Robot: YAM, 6 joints.
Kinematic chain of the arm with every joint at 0, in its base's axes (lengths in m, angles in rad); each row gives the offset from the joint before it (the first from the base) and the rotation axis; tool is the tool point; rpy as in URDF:
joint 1: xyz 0 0 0.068 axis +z
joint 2: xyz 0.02 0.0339 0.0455 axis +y
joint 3: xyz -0.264 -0.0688 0 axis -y
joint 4: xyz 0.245 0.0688 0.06 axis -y
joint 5: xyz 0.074 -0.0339 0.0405 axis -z
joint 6: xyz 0.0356 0 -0.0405 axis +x
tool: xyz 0 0 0 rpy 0 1.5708 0
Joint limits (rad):
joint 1: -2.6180..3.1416
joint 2: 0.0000..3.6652
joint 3: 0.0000..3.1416
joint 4: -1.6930..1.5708
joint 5: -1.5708..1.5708
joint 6: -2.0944..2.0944
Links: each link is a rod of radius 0.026 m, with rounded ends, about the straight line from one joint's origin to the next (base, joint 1, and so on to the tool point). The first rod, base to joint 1, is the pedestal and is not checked.
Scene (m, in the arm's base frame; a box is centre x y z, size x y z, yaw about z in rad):
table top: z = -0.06
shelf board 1: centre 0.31 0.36 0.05 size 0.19 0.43 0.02 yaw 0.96
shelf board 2: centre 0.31 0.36 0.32 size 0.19 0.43 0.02 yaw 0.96
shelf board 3: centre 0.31 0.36 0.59 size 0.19 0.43 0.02 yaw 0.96
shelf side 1: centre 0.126 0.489 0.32 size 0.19 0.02 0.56 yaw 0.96
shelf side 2: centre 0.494 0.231 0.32 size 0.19 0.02 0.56 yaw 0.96
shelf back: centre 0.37 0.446 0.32 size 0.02 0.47 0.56 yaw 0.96
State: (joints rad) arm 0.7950 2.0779 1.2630 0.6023 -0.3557 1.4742
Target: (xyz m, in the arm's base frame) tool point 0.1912 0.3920 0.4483
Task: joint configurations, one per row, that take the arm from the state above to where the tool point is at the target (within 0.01 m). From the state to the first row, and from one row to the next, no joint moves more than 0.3 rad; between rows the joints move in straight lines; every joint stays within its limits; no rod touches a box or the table.
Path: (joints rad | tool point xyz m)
1: 0.7590 1.8671 1.0310 0.5643 -0.3732 1.4742 | 0.2879 0.2909 0.1957
2: 0.7230 1.6563 0.7989 0.5263 -0.3908 1.4742 | 0.2530 0.2413 0.1958
3: 0.6869 1.4456 0.5669 0.4883 -0.4083 1.4742 | 0.2139 0.1937 0.1845
4: 0.9190 1.3558 0.8562 0.5641 -0.4151 1.4742 | 0.1790 0.2582 0.3136
5: 1.1511 1.2660 1.1455 0.6398 -0.4219 1.4742 | 0.1023 0.2650 0.4483
6: 1.1199 1.5584 1.4294 0.6589 -0.3883 1.4742 | 0.1446 0.3296 0.4595
7: 1.0886 1.8509 1.7133 0.6780 -0.3548 1.4742 | 0.1912 0.3920 0.4483

